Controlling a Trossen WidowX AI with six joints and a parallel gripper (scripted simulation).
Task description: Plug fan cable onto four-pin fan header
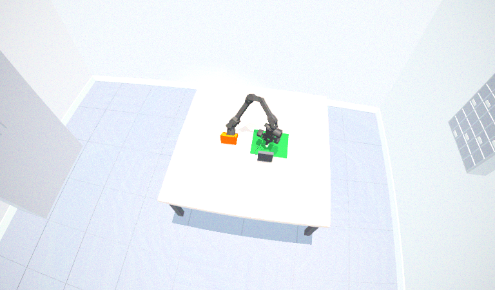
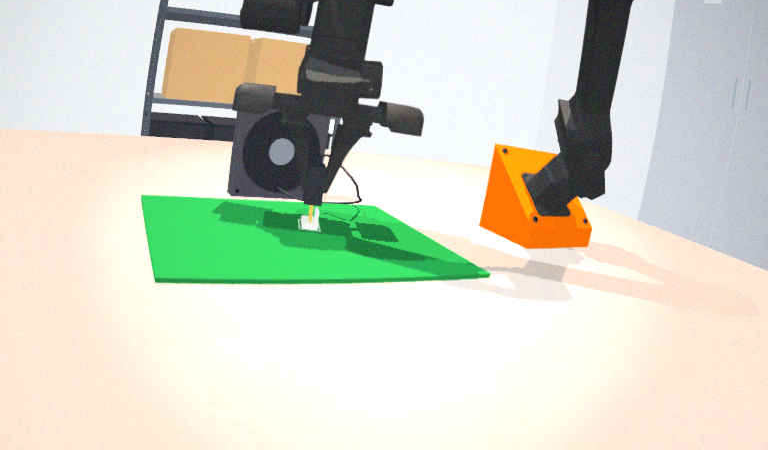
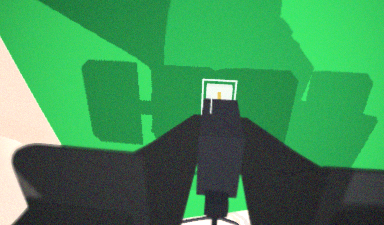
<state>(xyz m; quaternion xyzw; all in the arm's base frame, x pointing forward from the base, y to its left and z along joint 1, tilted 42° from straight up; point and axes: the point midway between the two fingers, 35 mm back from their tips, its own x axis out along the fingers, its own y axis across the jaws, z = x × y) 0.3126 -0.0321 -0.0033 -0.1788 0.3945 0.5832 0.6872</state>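
The dark plug lies 10 mm to the right of my gripper tip and 10 mm above it. The rest, counted from my gripper tip: dark fan: 140 mm to the right, 20 mm above, 10 mm behind; then green board: 50 mm below, 20 mm to the left, 20 mm ahead.
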